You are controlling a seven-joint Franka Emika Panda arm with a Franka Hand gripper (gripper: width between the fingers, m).
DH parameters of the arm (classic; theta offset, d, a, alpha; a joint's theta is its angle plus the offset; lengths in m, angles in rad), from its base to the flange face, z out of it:
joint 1: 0 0.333 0 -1.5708
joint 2: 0 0 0 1.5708
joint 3: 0 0.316 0.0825 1.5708
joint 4: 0 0 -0.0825 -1.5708
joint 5: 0 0.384 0 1.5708
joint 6: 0 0 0.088 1.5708
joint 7: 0 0.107 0 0
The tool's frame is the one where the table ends.
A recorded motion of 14 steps. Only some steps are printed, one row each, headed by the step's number.
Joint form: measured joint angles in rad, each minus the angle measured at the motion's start. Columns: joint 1, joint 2, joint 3, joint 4, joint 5, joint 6, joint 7.
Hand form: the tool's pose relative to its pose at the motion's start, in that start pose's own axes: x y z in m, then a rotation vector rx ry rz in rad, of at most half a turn. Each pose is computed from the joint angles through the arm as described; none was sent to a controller.
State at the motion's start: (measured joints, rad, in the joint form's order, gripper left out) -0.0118 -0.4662 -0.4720 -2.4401 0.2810 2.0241 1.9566
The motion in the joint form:
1: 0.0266 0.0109 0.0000 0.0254 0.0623 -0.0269 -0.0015
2: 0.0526 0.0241 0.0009 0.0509 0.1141 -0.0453 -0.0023
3: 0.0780 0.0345 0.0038 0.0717 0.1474 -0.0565 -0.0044
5: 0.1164 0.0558 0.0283 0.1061 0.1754 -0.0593 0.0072
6: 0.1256 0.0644 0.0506 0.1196 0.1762 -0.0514 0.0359
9: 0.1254 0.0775 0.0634 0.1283 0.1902 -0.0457 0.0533
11: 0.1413 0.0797 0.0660 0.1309 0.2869 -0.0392 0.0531
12: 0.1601 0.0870 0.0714 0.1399 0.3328 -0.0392 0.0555
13: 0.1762 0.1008 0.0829 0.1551 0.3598 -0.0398 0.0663
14: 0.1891 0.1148 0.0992 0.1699 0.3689 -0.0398 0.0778
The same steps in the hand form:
1: -0.0158 0.0043 -0.0003 -0.0413 -0.0402 -0.0010
2: -0.0316 0.0078 -0.0006 -0.0730 -0.0727 -0.0063
3: -0.0464 0.0120 -0.0001 -0.0946 -0.0916 -0.0221
5: -0.0753 0.0220 0.0035 -0.1096 -0.0944 -0.0565
6: -0.0889 0.0276 0.0052 -0.1035 -0.0856 -0.0560
9: -0.0957 0.0284 0.0079 -0.1051 -0.0875 -0.0413
11: -0.1075 0.0350 0.0096 -0.1471 -0.1622 -0.0157
12: -0.1193 0.0414 0.0125 -0.1732 -0.1904 -0.0144
13: -0.1324 0.0475 0.0162 -0.1908 -0.1989 -0.0156
14: -0.1449 0.0543 0.0207 -0.2000 -0.1919 -0.0252

